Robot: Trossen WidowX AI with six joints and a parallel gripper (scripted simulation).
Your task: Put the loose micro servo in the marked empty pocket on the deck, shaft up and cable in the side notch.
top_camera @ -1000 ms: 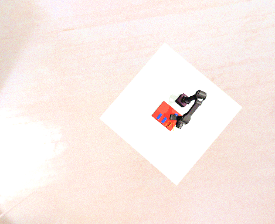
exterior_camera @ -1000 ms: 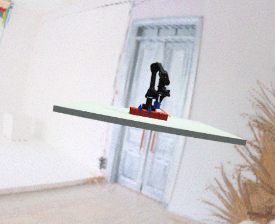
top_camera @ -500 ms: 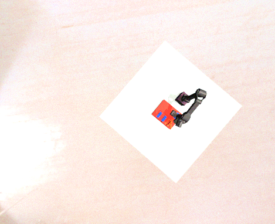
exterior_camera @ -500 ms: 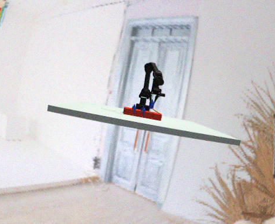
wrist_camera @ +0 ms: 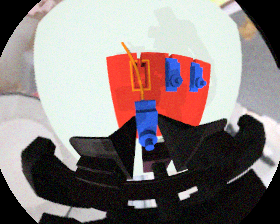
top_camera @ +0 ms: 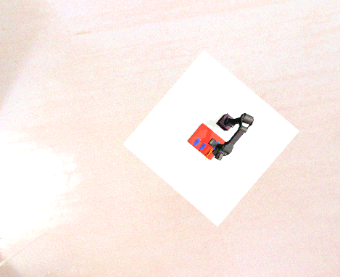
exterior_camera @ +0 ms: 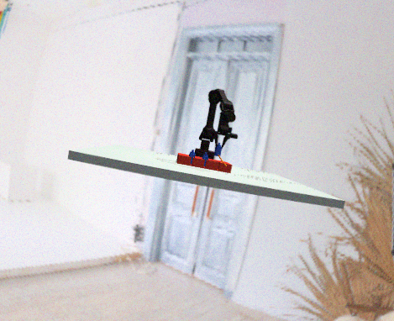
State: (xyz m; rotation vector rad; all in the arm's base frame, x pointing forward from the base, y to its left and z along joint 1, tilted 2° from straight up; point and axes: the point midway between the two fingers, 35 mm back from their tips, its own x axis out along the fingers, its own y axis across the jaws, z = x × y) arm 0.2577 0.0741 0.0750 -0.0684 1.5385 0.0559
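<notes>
The red deck is 4 cm behind my gripper tip, 8 cm to the right of it and 10 cm below it.
</notes>
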